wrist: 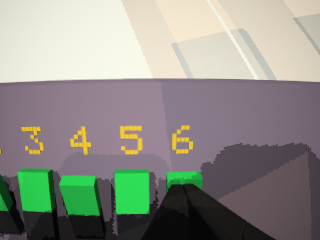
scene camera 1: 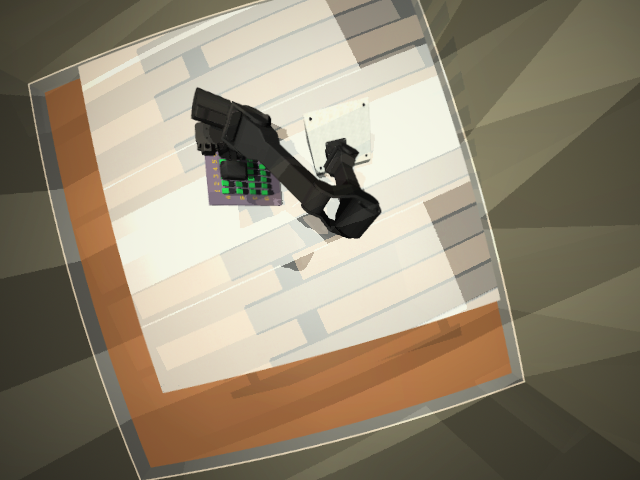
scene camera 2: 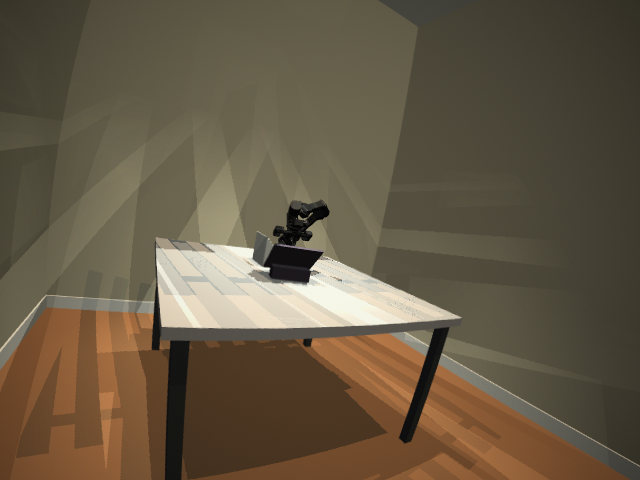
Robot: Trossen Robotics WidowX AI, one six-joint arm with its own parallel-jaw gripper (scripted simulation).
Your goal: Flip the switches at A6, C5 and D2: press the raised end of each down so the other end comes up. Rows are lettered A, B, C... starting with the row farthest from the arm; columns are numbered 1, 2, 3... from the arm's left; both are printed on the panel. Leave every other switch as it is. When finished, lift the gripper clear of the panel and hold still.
Path:
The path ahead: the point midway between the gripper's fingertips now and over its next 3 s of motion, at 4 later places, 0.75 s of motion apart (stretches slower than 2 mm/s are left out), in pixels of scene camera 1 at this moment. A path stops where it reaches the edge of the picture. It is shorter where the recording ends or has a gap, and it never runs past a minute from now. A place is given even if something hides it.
The gripper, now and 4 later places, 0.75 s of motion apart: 222, 154; 229, 147; 254, 160; 250, 164; 250, 165

